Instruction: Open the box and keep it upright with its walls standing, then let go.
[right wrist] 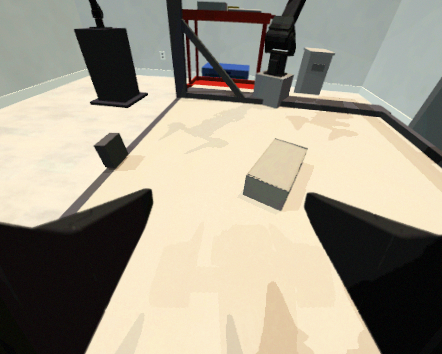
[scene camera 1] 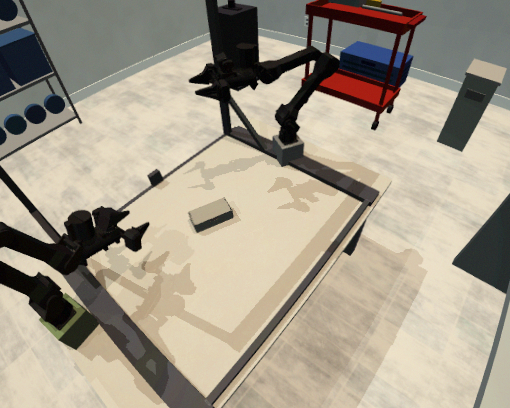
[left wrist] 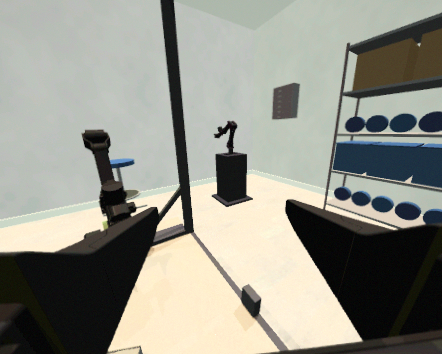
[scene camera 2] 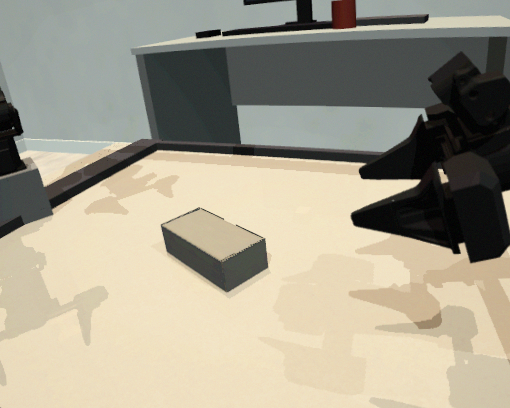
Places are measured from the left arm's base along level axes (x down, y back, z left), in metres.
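Pixels of known places: left gripper, fingertip midpoint: (scene camera 1: 191,86) (left wrist: 223,209); right gripper, fingertip midpoint: (right wrist: 230,197) (scene camera 1: 139,217) (scene camera 2: 356,194); left arm's base, link origin: (right wrist: 275,74) (scene camera 1: 288,139) (scene camera 2: 7,169); right arm's base, link origin: (scene camera 1: 61,315).
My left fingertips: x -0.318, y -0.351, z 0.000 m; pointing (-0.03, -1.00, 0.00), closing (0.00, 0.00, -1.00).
For each thing: its top centre in the pictures, then the offset to it from my left fingertips. Level surfaces: height alone.
- box, top centre: (scene camera 2: 209,230) (right wrist: 280,159) (scene camera 1: 209,210) dx +0.368, dy -0.054, dz +0.202 m
- table, surface height: dx +0.414 m
- small dark block, top centre: (right wrist: 107,138) (left wrist: 251,292) (scene camera 1: 153,172) dx +0.357, dy -0.215, dz -0.078 m
The box (scene camera 1: 211,213) (scene camera 2: 213,235) (right wrist: 277,165) lies flat and upright on the table (scene camera 1: 270,240), near its middle, with dark grey sides and a beige top that looks closed. Only a corner of it shows at the bottom edge in the left wrist view. My right gripper (scene camera 1: 136,222) (scene camera 2: 356,195) (right wrist: 230,197) is open and empty, above the table and apart from the box, on its left in scene camera 1. My left gripper (scene camera 1: 194,86) (left wrist: 223,209) is open and empty, raised high above the far side of the table.
A dark frame rail (scene camera 1: 300,282) runs along the table's edge. A small dark block (scene camera 1: 155,177) (left wrist: 251,300) (right wrist: 111,150) stands at another edge. A dark upright post (left wrist: 176,115) (right wrist: 176,50) rises at a corner. A red cart (scene camera 1: 345,95) stands beyond the table.
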